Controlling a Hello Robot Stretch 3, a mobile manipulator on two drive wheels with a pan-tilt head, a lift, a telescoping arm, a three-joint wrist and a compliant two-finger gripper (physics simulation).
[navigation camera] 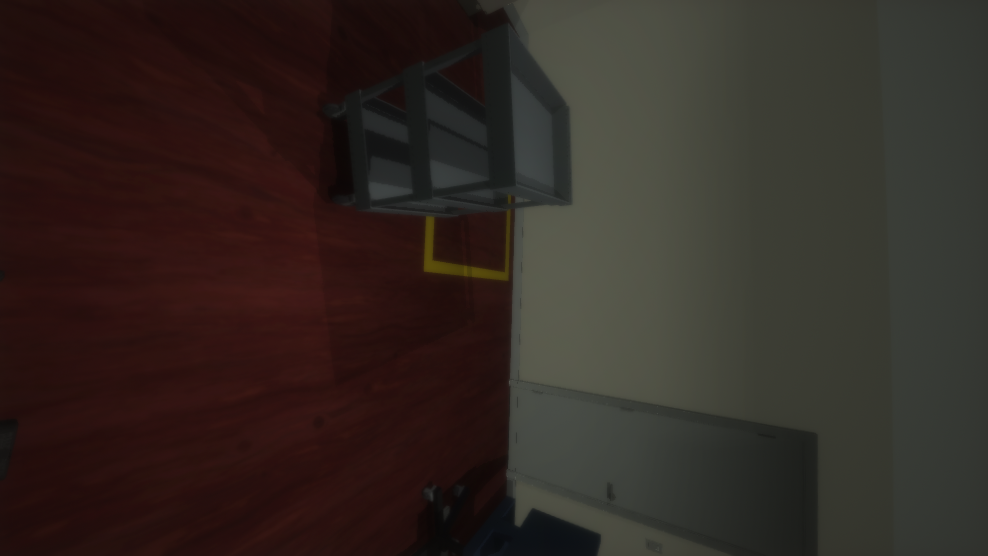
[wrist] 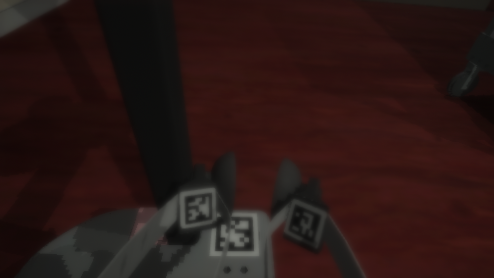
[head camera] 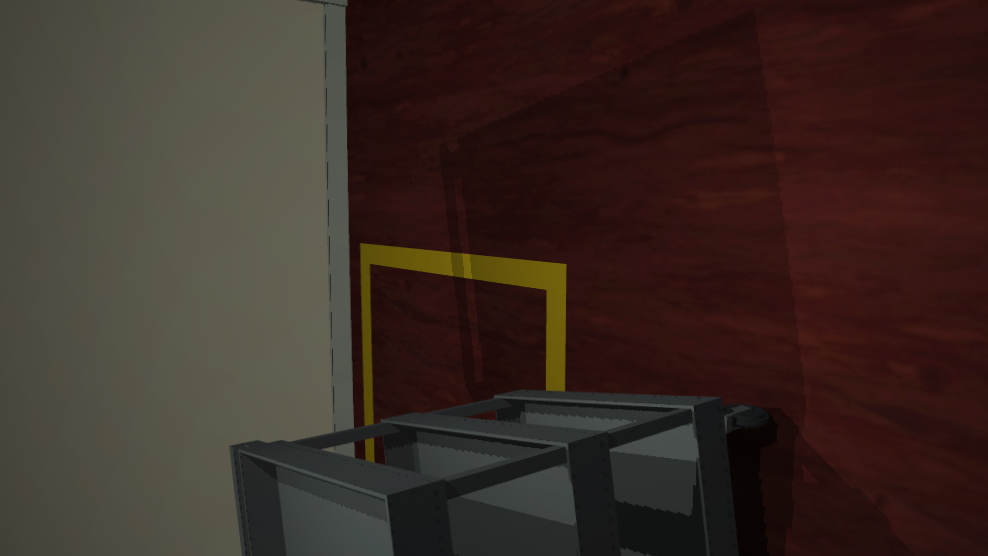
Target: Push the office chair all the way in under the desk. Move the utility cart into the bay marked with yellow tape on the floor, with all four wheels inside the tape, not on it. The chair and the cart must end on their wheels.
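Frame: origin at the robot's base, x ahead, y left, z up, level; centimetres.
Seen in the pictures: gripper, fingertip midpoint: (wrist: 256,176).
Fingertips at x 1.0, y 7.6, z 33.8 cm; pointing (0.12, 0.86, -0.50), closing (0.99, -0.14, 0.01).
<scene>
A point is followed by its place in that frame.
The grey three-shelf utility cart (head camera: 590,497) {y 43.1, x 82.8, z 50.6 cm} (navigation camera: 497,110) {y 56.3, x 81.0, z 81.5 cm} (wrist: 482,50) {y 75.0, x 78.5, z 17.6 cm} stands upright. Two of its wheels show in the navigation view, on the floor outside the yellow tape, on the side away from the wall; its other wheels are hidden. The yellow tape bay (head camera: 556,331) {y 28.3, x 144.6, z 0.0 cm} (navigation camera: 466,269) {y 12.8, x 185.7, z 0.0 cm} lies along the wall, partly hidden behind the cart. The blue office chair (navigation camera: 556,535) {y -128.9, x 157.1, z 77.8 cm} shows in part at the bottom of the sideways navigation view. The desk cannot be made out. My gripper (wrist: 256,176) {y 7.6, x 1.0, z 33.8 cm} is open and empty, low over the floor, left of the cart and apart from it.
A beige wall (head camera: 172,207) {y -10.6, x 265.4, z 66.9 cm} (navigation camera: 656,311) {y -17.8, x 265.0, z 121.9 cm} with a pale baseboard (head camera: 337,207) {y -9.8, x 264.0, z 4.8 cm} runs beside the bay. A grey door (navigation camera: 656,470) {y -135.5, x 257.3, z 123.2 cm} stands between the bay and the chair. A dark upright post (wrist: 145,100) rises beside the gripper. A dark object (navigation camera: 5,442) shows at the navigation view's left edge.
</scene>
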